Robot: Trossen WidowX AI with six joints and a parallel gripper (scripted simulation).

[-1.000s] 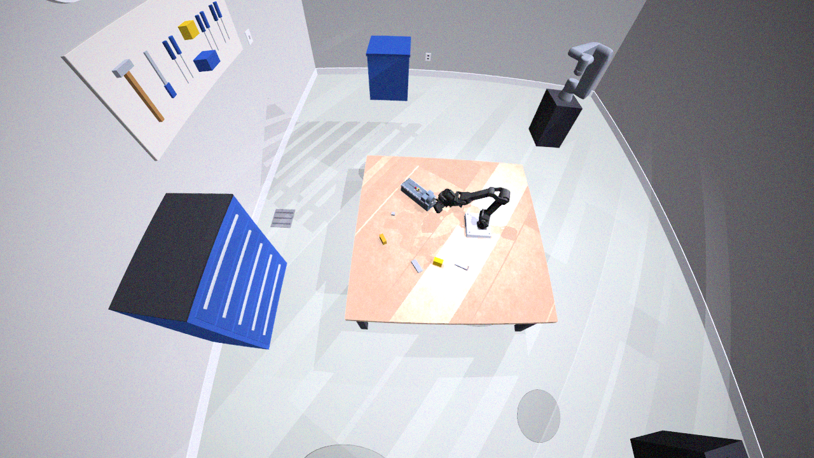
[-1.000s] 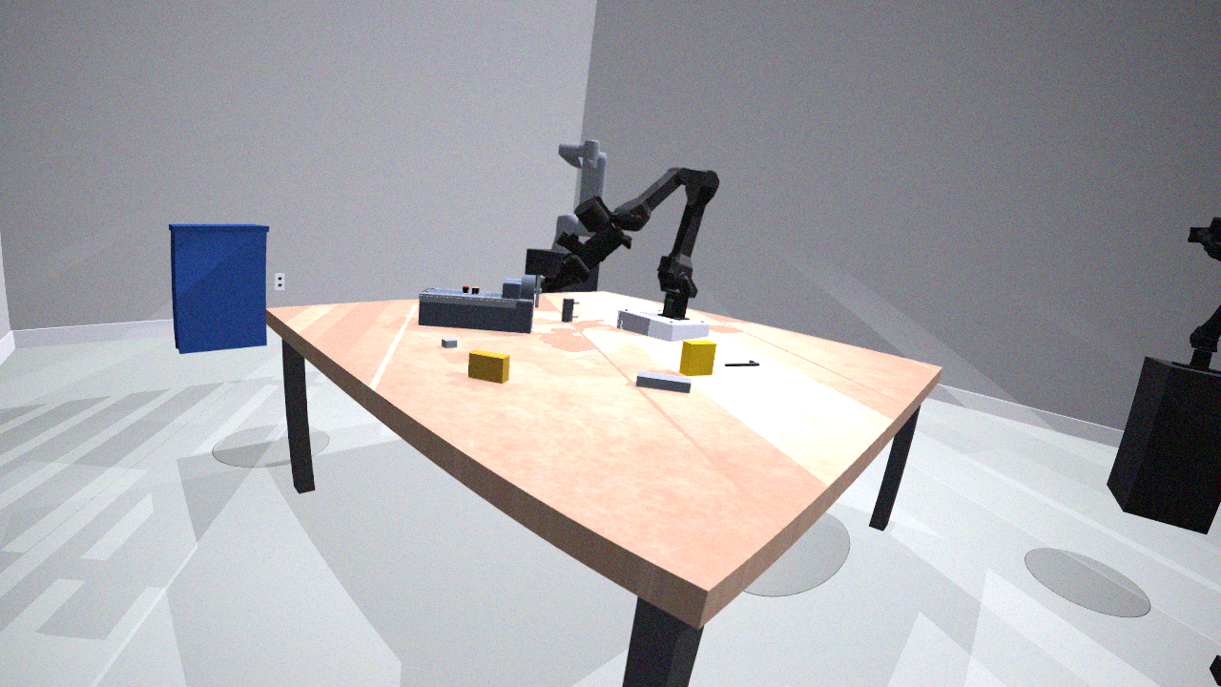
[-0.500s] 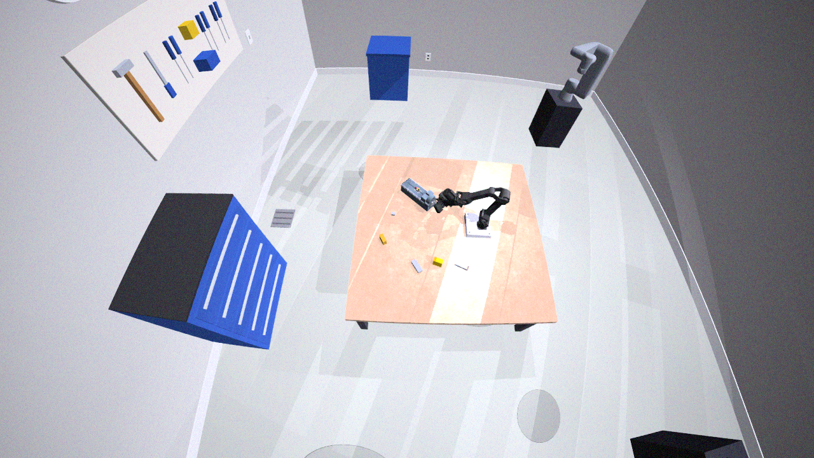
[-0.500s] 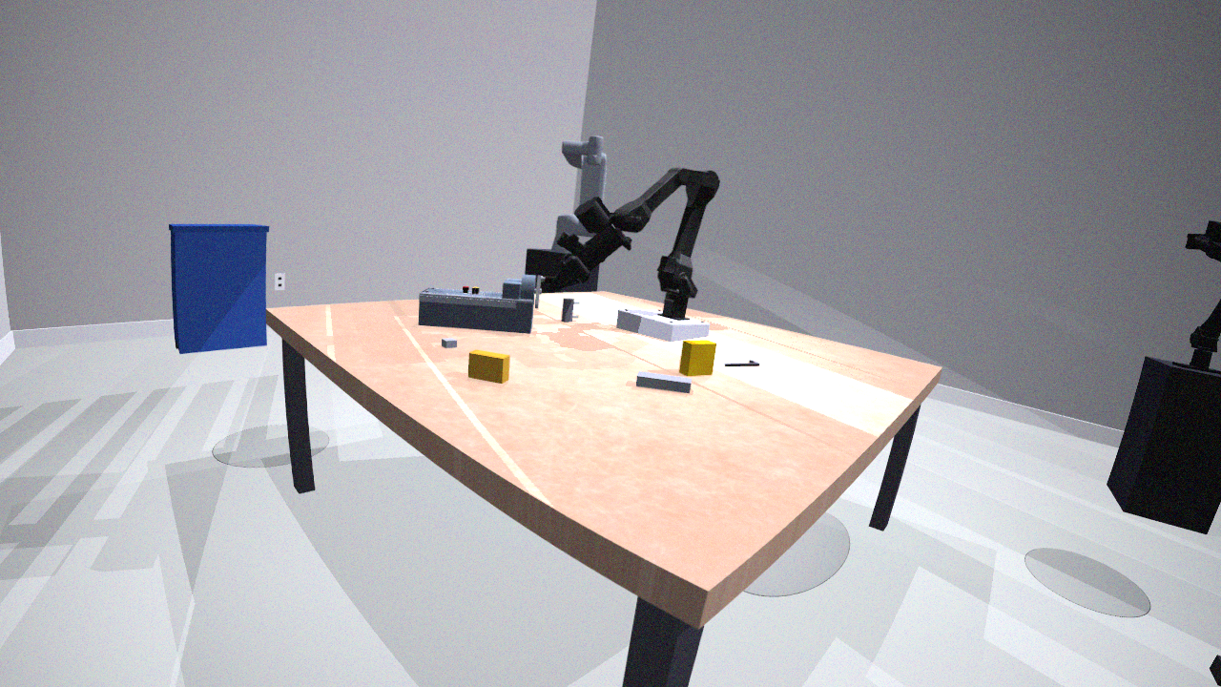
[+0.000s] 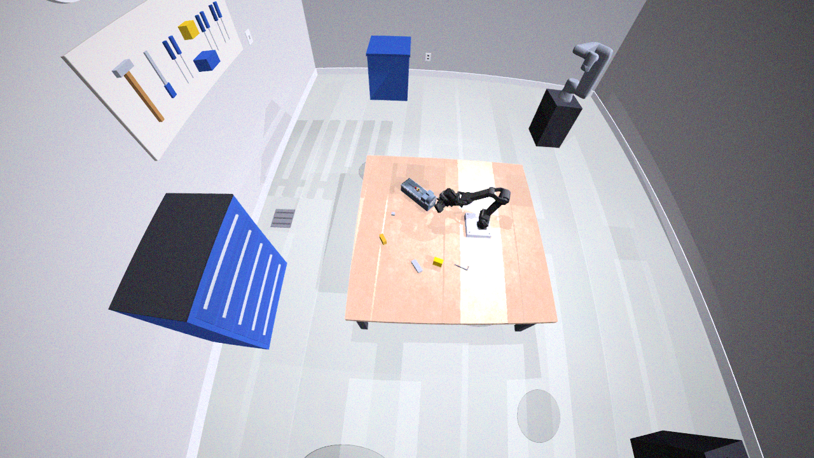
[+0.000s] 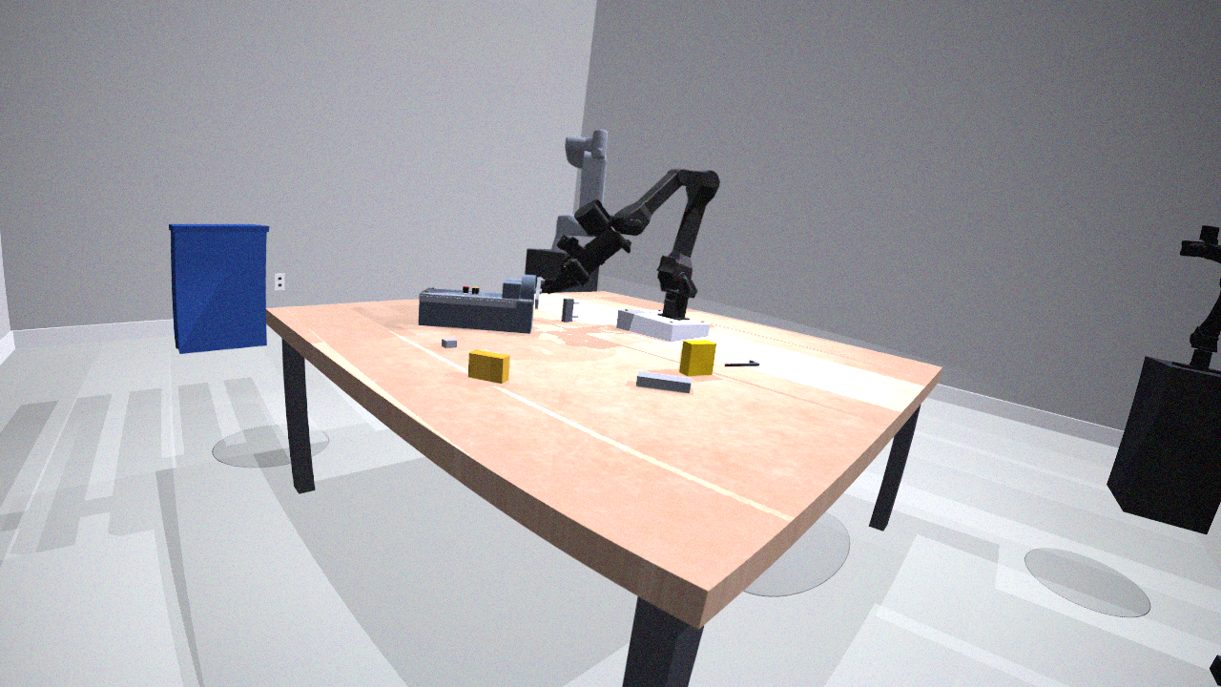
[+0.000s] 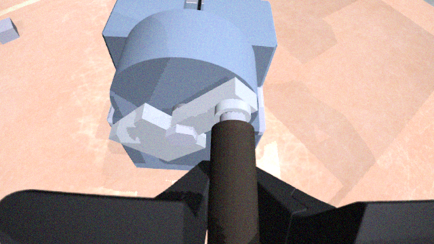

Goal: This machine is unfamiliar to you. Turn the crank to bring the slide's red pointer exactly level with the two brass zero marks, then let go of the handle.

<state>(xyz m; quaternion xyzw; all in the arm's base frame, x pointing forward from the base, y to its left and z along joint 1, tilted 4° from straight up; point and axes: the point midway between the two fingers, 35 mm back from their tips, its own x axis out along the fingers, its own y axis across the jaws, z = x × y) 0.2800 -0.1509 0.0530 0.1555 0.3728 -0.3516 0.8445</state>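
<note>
The crank is 2 cm above my gripper tip, 1 cm to the left of it and 1 cm ahead of it. From my gripper tip the other things lie so: red pointer (15 cm ahead, 12 cm to the right); grey cube (30 cm ahead, 8 cm below, 5 cm to the left); dark brown handle (2 cm above, 1 cm to the left, 1 cm behind).
</note>
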